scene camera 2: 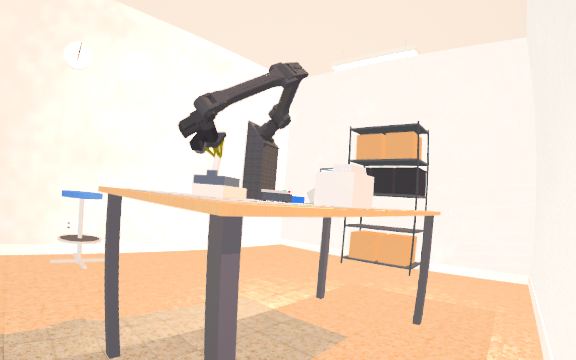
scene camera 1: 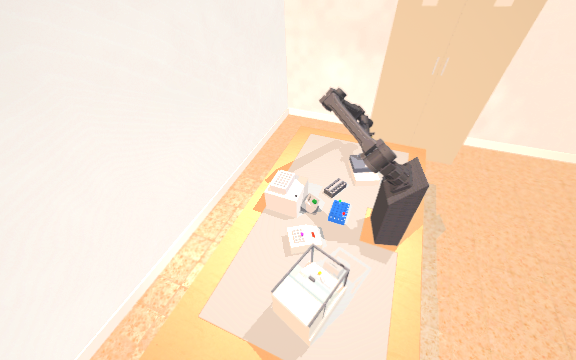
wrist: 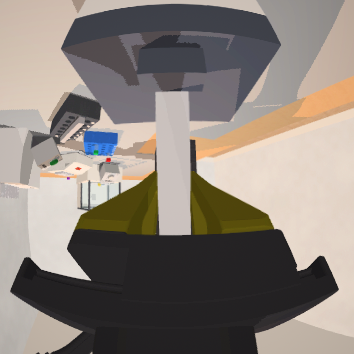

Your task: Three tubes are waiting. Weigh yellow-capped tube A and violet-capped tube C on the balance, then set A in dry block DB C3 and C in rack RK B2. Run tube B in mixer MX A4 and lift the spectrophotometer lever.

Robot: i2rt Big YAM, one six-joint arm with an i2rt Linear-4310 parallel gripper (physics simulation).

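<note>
My gripper is shut on the pale upright lever of the spectrophotometer. The lever stands over a small dark block on its dark lid. In scene camera 1 the arm hides the fingers. A yellow cap shows inside the glass-walled balance. A violet cap is in the low white block with a hole grid. A green cap is on a small grey device. Tube bodies are too small to see.
A blue rack with green and red spots stands near the arm's base. A dark block with holes lies between it and the spectrophotometer. A large white box stands at the table's far side from the arm.
</note>
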